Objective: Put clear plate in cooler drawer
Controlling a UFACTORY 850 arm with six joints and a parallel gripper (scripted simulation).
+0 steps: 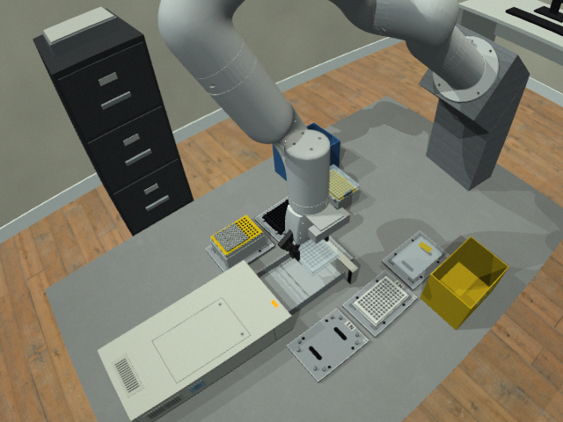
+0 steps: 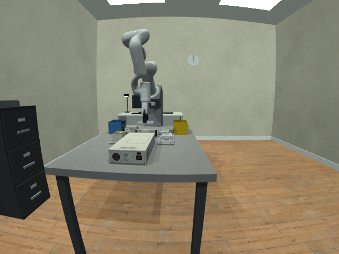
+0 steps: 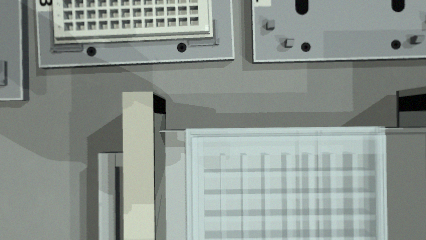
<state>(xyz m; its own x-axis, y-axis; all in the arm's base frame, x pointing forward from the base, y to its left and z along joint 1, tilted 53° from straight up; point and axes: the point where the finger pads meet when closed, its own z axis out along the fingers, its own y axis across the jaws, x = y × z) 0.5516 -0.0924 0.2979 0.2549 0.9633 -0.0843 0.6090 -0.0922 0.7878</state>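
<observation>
Right now my hand is 2 cm short of the drawer, 2 cm to the left of it and 12 cm above it. From my hand the other things lie so: clear plate (1 cm below); then white well plate (2 cm behind, 20 cm to the left, 14 cm below); then cooler CD (17 cm ahead, 8 cm to the right, 12 cm below).
</observation>
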